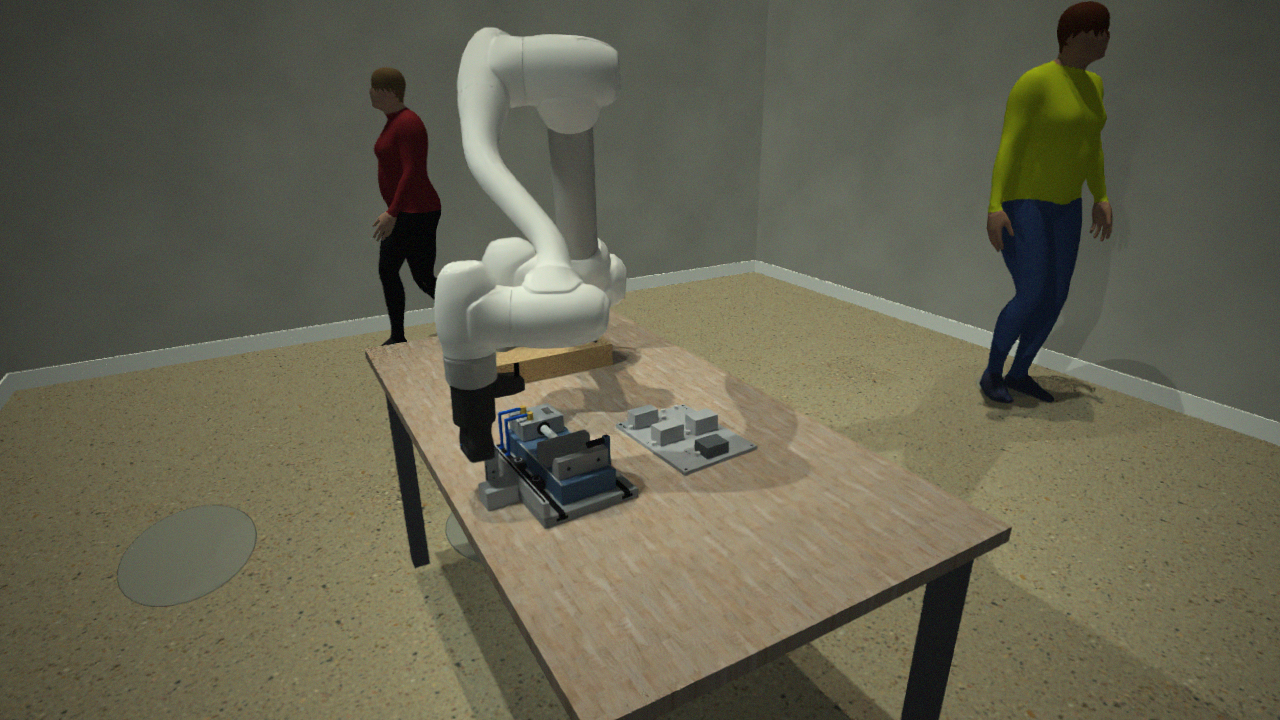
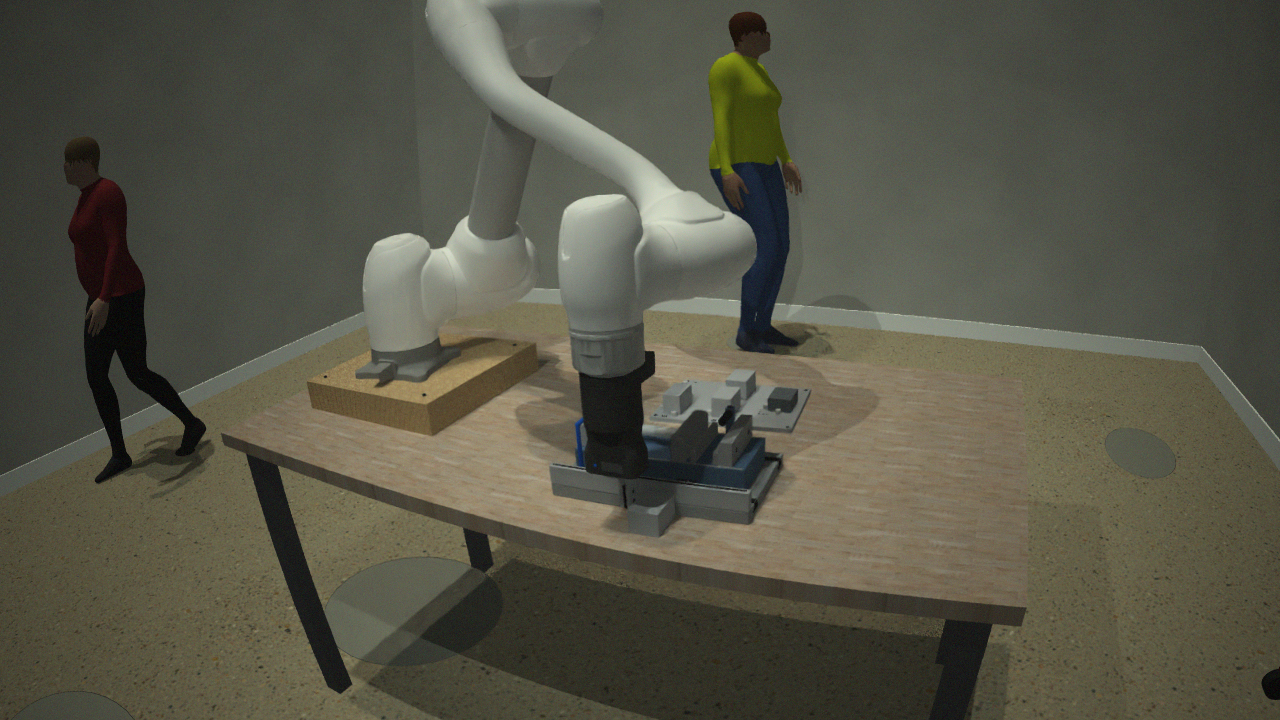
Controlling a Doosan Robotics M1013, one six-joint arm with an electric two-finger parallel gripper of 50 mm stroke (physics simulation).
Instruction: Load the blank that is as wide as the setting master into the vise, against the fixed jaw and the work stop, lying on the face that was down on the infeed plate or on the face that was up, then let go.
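Frame: origin at the arm's base, x ahead, y left, z up, level; centimetres.
Seen in the pictures: gripper, fingertip midpoint: (image 1: 492, 480) (image 2: 629, 505); arm's base, link origin: (image 2: 408, 366).
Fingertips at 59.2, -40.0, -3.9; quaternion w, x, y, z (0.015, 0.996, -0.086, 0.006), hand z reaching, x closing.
Observation:
Pixels of each thing's top centre, then the offset from my fingertips to it, as dx, dy, dz. Level surfaces: height alone.
- blue vise, top centre: (image 2: 668, 420) (image 1: 553, 430) +2.8, +12.3, +7.4
- grey infeed plate, top centre: (image 2: 734, 402) (image 1: 684, 434) +7.8, +42.2, -1.7
- dark setting master, top centre: (image 2: 783, 393) (image 1: 711, 440) +16.9, +41.2, +0.8
- small grey block, top centre: (image 2: 651, 502) (image 1: 497, 484) +3.3, -0.7, +1.1
- table, surface height: dz -2.5
The blue vise (image 1: 573, 479) (image 2: 716, 470) with grey jaws stands near the table's left edge, and its jaw gap looks empty. Behind it lies the grey infeed plate (image 1: 682, 462) (image 2: 760, 419). On the plate are three light grey blanks (image 1: 642, 416) (image 1: 666, 432) (image 1: 700, 420) and the dark setting master (image 1: 712, 445) (image 2: 782, 399). My gripper (image 1: 479, 456) (image 2: 620, 483) points straight down at the vise's outer end, just above a small grey block (image 1: 496, 495) (image 2: 652, 516) that sticks out from the vise base. Its fingers are together and hold nothing that I can see.
The arm stands on a wooden base (image 1: 559, 360) (image 2: 429, 385) at the back of the table (image 1: 716, 555) (image 2: 895, 502). A person in red (image 1: 405, 179) (image 2: 103, 259) and a person in yellow (image 1: 1047, 179) (image 2: 747, 125) walk on the floor beyond the table.

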